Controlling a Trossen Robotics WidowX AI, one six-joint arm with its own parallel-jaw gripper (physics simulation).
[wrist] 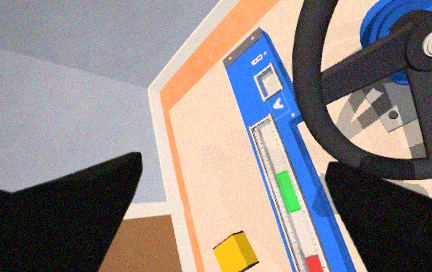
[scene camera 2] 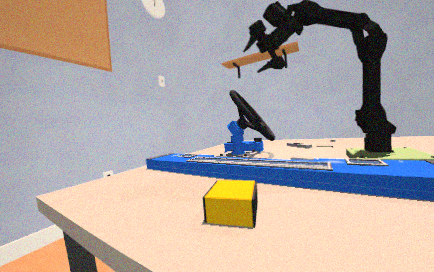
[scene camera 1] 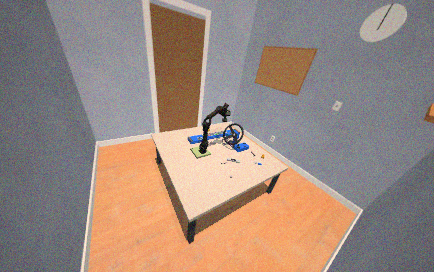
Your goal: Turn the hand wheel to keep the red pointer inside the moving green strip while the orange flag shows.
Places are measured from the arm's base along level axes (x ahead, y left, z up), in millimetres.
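Pixels of known places: gripper, fingertip midpoint: (wrist: 235, 166) (scene camera 2: 250, 62) (scene camera 1: 226, 117); arm's base, origin of the base link: (scene camera 2: 378, 150) (scene camera 1: 202, 151).
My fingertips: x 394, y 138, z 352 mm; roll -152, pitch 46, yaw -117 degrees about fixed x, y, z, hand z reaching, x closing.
Ahead of a thing's pixels: the offset from my fingertips to its middle. "pt": to the spot under its first point. Level surfaces: height alone.
The black hand wheel (scene camera 1: 224, 134) (scene camera 2: 260, 126) (wrist: 307, 65) stands tilted on a blue stand (scene camera 1: 242, 147) (scene camera 2: 236, 142). The long blue housing (scene camera 1: 196, 139) (scene camera 2: 300, 175) (wrist: 242, 97) lies beside it. In its slot, in the wrist view, are the green strip @[pt dx +28, dy +153, dz -336 mm] (wrist: 288, 191) and the red pointer @[pt dx -107, dy +160, dz -336 mm] (wrist: 314, 264), cut by the bottom edge. The pointer is outside the strip, apart from its lower end. My gripper (scene camera 1: 225, 119) (scene camera 2: 252, 61) (wrist: 235, 166) is open and empty, raised above the wheel and apart from it. The orange flag does not show in the wrist view; the housing's small square window @[dx +257, dy +95, dz -339 mm] (wrist: 269, 83) looks pale.
A yellow block @[dx -56, dy +357, dz -355 mm] (scene camera 2: 230, 206) (wrist: 235, 251) sits beside the housing on the table @[dz -376 mm] (scene camera 1: 185, 185) (scene camera 2: 125, 200). The arm stands on a green base plate (scene camera 1: 195, 152) (scene camera 2: 412, 153). Several small tools and parts lie on the table. A brown shelf (scene camera 2: 292, 48) hangs on the wall behind.
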